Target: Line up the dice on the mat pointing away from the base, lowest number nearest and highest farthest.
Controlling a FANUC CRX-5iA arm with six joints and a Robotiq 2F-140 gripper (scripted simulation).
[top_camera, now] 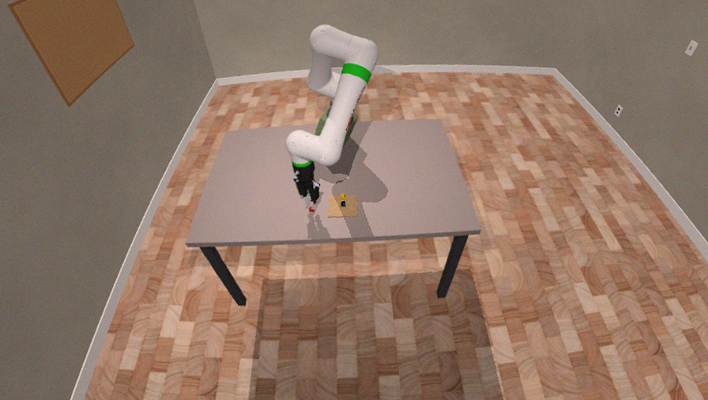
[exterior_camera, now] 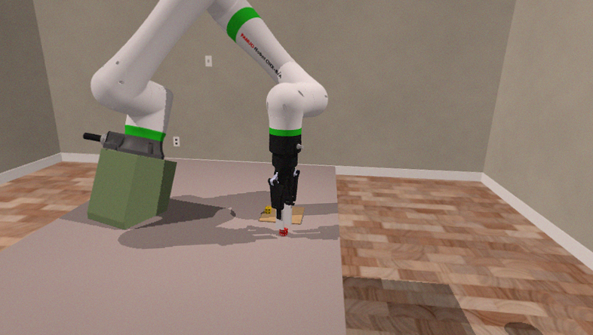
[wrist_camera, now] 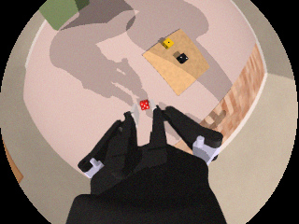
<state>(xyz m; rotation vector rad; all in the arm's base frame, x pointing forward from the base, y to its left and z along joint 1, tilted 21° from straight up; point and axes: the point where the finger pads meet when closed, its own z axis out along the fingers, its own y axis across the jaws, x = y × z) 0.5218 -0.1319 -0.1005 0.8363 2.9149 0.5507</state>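
Right now the red die is 50 mm below my hand. From my hand the other things lie so: yellow die (150 mm to the left, 70 mm behind, 50 mm below); tan mat (150 mm to the left, 60 mm below, 20 mm behind); black die (150 mm to the left, 50 mm below, 20 mm behind).
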